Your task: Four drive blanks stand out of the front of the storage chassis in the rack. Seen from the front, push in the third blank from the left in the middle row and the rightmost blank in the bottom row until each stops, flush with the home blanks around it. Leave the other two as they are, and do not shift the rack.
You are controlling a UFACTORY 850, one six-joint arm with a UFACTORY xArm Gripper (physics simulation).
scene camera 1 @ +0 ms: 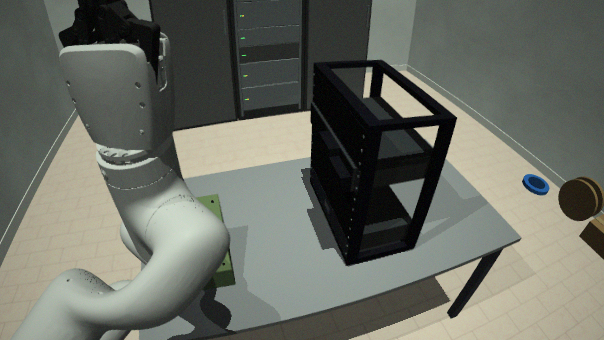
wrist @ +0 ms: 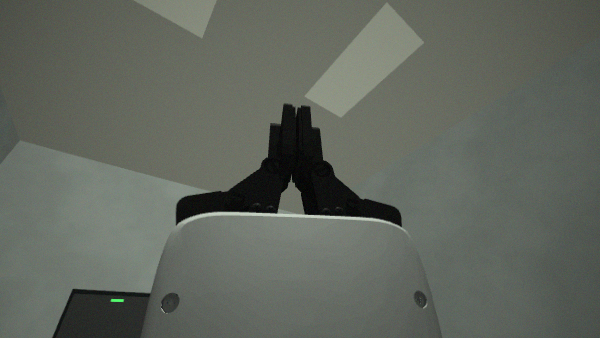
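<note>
The black rack (scene camera 1: 368, 125) stands upright on the grey table in the scene view, its front turned to the left toward the arm. The storage chassis sits in it; its front is very dark and seen at a steep angle. A dark block shape shows on that front, but single drive blanks and their rows cannot be told apart. My gripper (wrist: 293, 121) is shut and empty, pointing up at the ceiling in the wrist view. In the scene view its black linkage is at the top left, well away from the rack, and its fingertips are cut off. The wrist view does not show the rack.
The table (scene camera 1: 280, 200) carries a green base block (scene camera 1: 227, 277), partly hidden behind the arm. Tall dark cabinets (scene camera 1: 200, 65) stand behind the table. On the floor at the right are a blue ring (scene camera 1: 524, 184), a round brown object (scene camera 1: 579, 200) and a brown box (scene camera 1: 594, 239).
</note>
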